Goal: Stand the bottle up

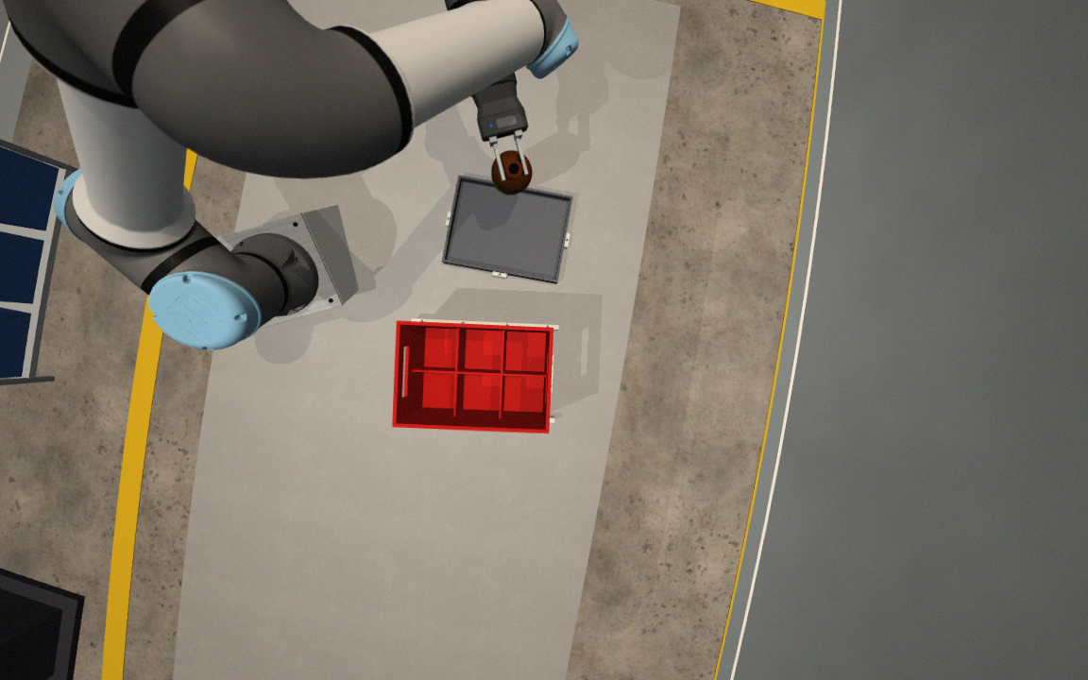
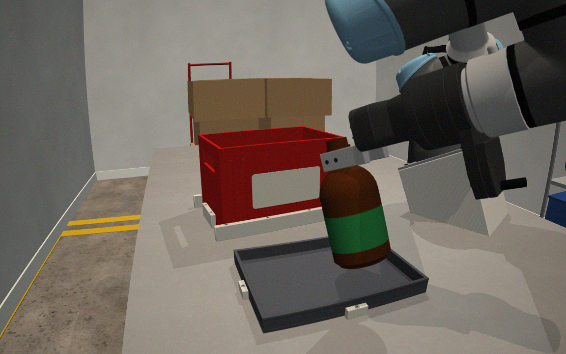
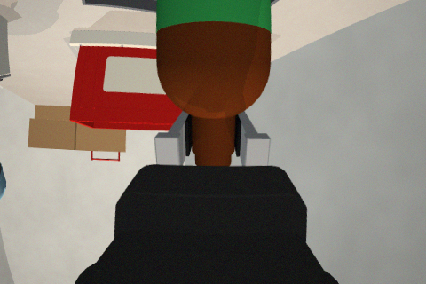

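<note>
Right now the bottle is 50 mm below my hand, 10 mm to the left of it and 10 mm behind it. Round my hand: red crate: 360 mm to the right, 120 mm below, 20 mm ahead; dark grey tray: 190 mm below, 60 mm to the right.
</note>
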